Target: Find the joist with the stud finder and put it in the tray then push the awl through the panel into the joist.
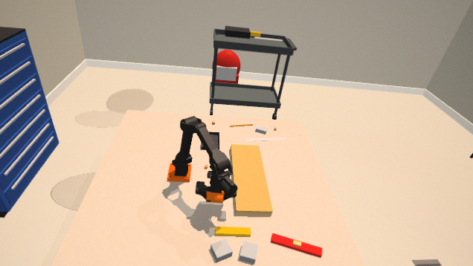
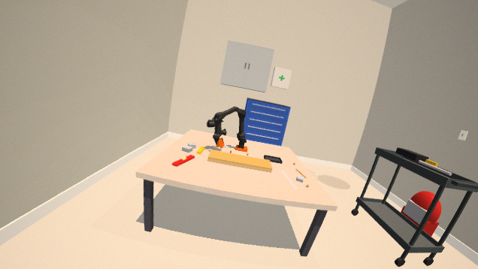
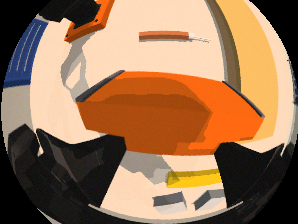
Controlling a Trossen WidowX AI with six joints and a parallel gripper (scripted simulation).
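Right now the stud finder is 20 mm behind my gripper tip and 10 mm to the left of it. Round my gripper tip: red level (380 mm ahead, 180 mm to the right, 60 mm below); yellow bar (130 mm to the right, 90 mm ahead, 70 mm below); awl (140 mm to the left, 70 mm below, 20 mm ahead).
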